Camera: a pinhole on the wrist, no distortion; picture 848 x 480 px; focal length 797.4 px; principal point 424.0 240.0 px. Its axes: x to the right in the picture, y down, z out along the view. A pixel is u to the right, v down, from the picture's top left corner.
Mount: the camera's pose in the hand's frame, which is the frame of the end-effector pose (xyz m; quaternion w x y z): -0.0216 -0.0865 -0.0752 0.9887 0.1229 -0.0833 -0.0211
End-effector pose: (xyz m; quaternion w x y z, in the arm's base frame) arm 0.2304 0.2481 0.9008 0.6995 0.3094 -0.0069 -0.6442
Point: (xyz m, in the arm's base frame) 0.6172 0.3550 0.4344
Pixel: behind the camera
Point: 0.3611 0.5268 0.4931
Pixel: behind the camera
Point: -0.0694 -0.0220 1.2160
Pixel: 698.2 397.2
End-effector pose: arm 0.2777 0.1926 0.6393 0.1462 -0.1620 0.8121 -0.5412
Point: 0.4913 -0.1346 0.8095
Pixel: 479.6 19.5
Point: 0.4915 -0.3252 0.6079
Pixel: 625.7 319.5
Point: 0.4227 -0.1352 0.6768
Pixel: 614.9 277.0
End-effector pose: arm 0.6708 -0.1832 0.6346 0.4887 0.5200 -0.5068 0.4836
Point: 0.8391 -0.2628 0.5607
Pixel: 364.6 57.0
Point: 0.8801 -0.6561 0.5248
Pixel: 477.9 266.1
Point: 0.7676 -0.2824 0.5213
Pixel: 199.9 373.1
